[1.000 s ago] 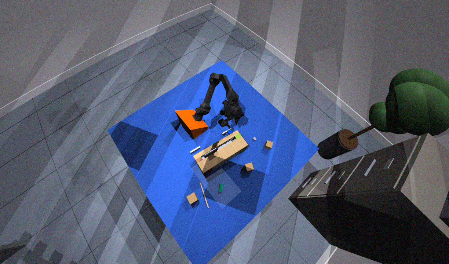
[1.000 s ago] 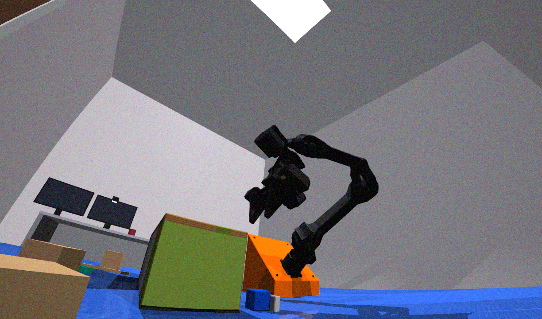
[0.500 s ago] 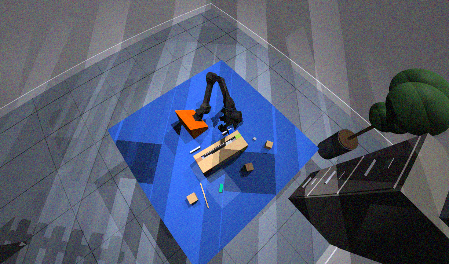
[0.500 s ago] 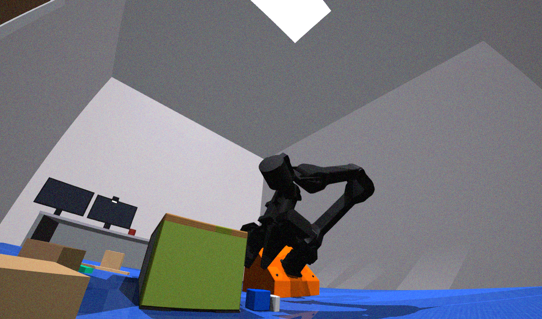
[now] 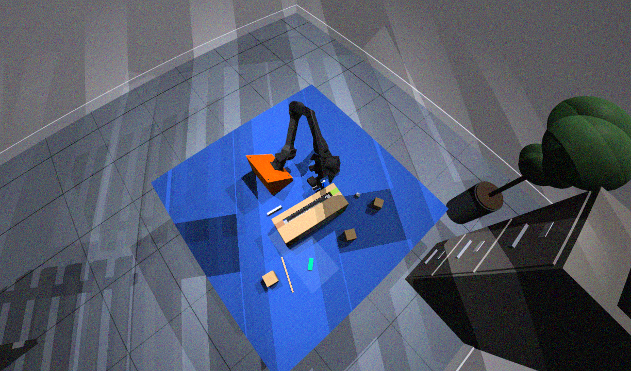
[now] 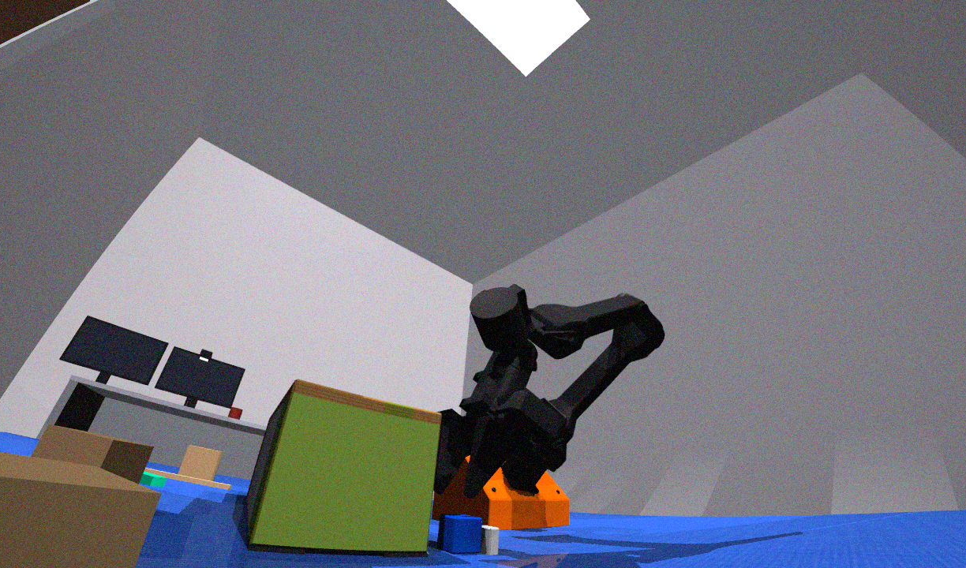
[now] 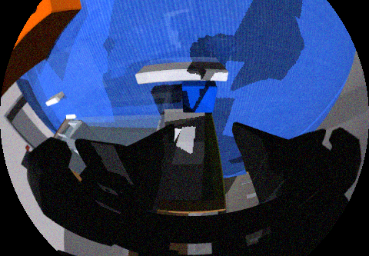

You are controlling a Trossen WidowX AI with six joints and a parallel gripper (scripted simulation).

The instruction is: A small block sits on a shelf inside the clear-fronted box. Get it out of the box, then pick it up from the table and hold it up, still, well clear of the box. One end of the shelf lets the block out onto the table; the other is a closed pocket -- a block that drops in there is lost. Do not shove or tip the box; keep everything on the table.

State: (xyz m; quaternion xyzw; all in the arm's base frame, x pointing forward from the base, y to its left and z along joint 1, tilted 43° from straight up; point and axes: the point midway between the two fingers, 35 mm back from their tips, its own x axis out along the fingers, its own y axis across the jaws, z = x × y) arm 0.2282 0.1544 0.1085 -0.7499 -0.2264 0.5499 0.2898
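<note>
The blue block lies 4 cm below my gripper tip and 2 cm behind it. The rest, counted from my gripper tip: grey cube (14 cm to the left, 14 cm ahead, 5 cm below); tan box (17 cm to the right, 7 cm ahead, 1 cm above); green piece (32 cm ahead, 30 cm to the right, 5 cm below).
</note>
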